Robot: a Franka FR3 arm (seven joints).
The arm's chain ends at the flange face. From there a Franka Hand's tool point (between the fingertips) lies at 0.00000 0.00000 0.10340 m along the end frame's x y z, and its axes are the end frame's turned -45 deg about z.
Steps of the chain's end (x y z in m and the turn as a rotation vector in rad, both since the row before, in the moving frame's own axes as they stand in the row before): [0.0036 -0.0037 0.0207 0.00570 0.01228 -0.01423]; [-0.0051 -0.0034 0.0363 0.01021 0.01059 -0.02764]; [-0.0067 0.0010 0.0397 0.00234 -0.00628 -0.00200]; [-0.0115 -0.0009 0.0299 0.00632 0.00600 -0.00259]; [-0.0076 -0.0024 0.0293 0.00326 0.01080 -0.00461]
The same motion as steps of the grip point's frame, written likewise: [0.0065 0.0004 0.0207 -0.00465 0.01271 -0.01423]; [0.0003 -0.0060 0.0363 -0.00027 0.01471 -0.02764]; [-0.0057 -0.0047 0.0397 0.00610 -0.00279 -0.00200]; [-0.0066 -0.0088 0.0299 0.00023 0.00871 -0.00259]; [-0.0026 -0.0065 0.0293 -0.00533 0.00994 -0.00461]
